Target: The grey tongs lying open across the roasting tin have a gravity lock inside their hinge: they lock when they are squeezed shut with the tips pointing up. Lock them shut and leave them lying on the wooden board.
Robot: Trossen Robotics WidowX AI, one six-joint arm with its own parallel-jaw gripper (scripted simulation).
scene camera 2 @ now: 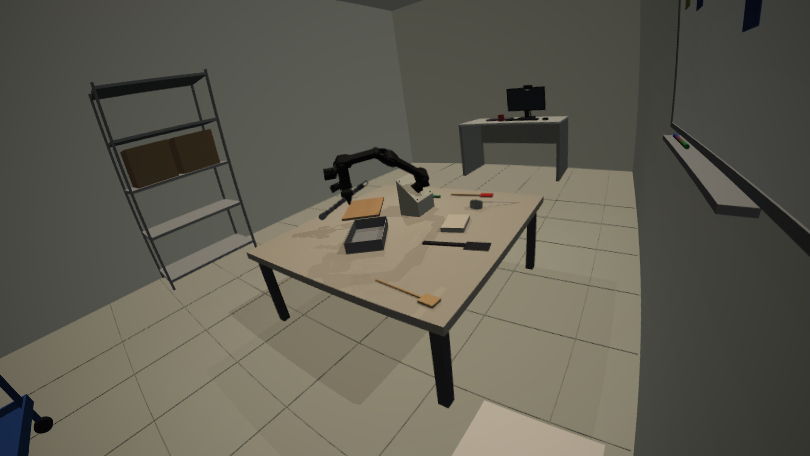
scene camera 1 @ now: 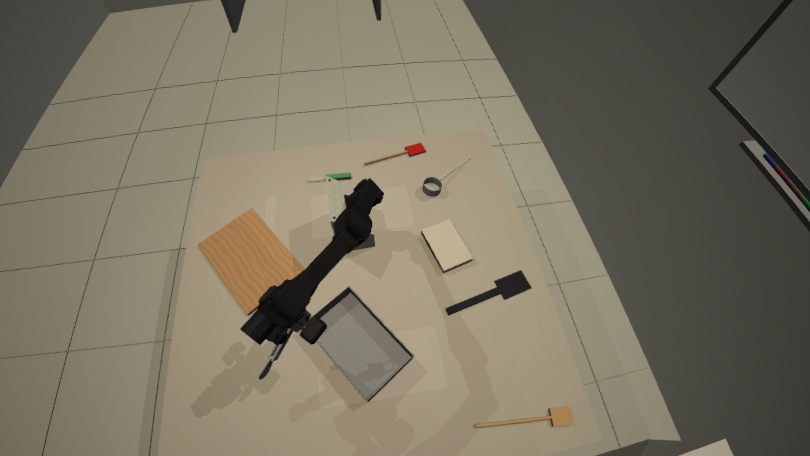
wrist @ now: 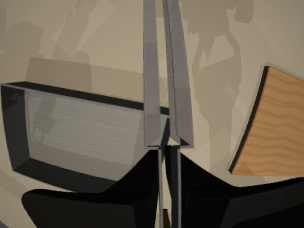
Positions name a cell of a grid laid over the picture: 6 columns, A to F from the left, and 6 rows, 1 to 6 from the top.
Labels:
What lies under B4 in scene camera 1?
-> A wooden board.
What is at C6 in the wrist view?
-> My gripper.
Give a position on a block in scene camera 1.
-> D4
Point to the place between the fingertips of my gripper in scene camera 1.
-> At C5

